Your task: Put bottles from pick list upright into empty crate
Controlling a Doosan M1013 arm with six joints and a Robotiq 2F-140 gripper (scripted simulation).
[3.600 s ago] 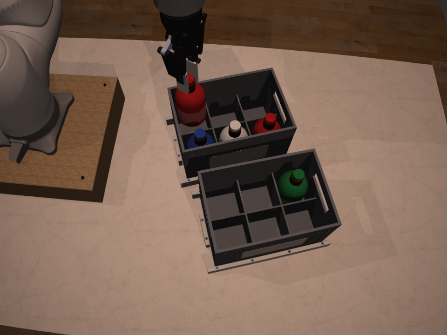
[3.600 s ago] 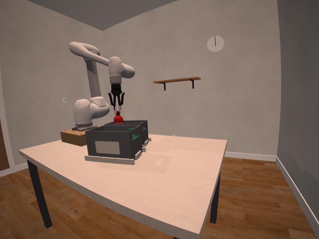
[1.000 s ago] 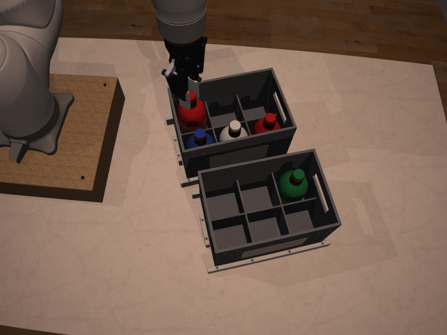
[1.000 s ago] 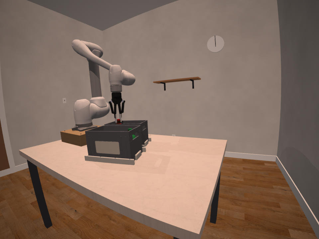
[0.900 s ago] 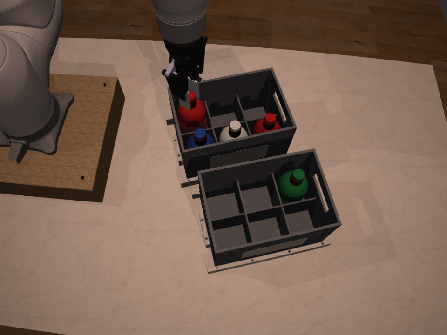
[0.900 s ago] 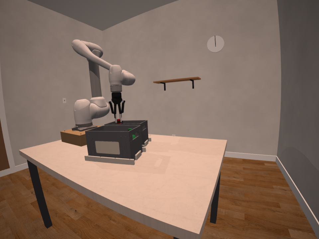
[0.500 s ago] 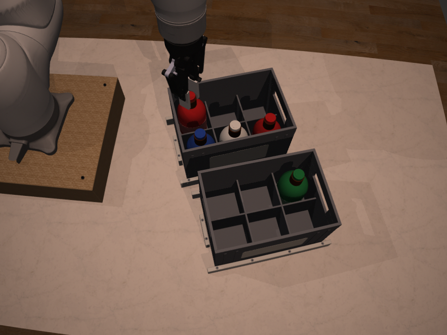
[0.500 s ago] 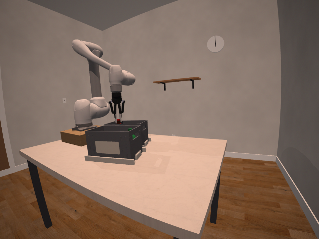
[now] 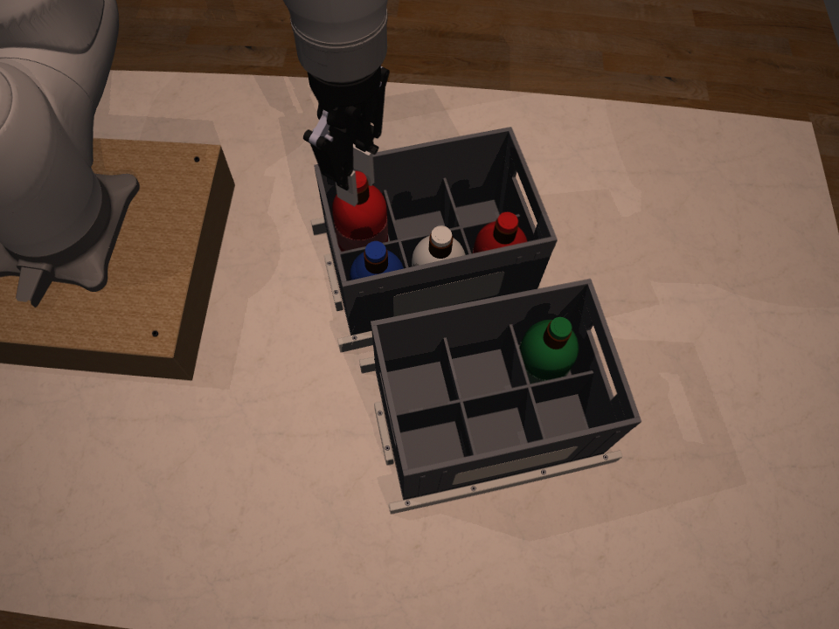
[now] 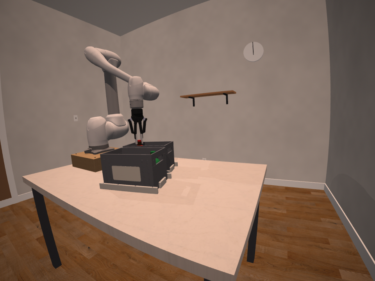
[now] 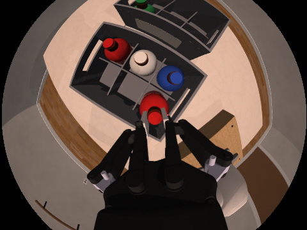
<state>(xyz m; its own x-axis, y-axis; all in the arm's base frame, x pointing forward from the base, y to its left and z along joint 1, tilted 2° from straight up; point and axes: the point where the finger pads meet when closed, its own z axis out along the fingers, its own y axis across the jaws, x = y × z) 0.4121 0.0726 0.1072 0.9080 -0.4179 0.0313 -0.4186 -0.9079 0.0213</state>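
My gripper is now 11 cm above the blue bottle, 8 cm to the left of it and 4 cm short of it. Round my hand: green bottle: 27 cm ahead, 15 cm to the right, 11 cm below; then pick list: 20 cm below, 13 cm to the left, 4 cm ahead; then white bottle: 12 cm ahead, 11 cm below, 5 cm to the right.
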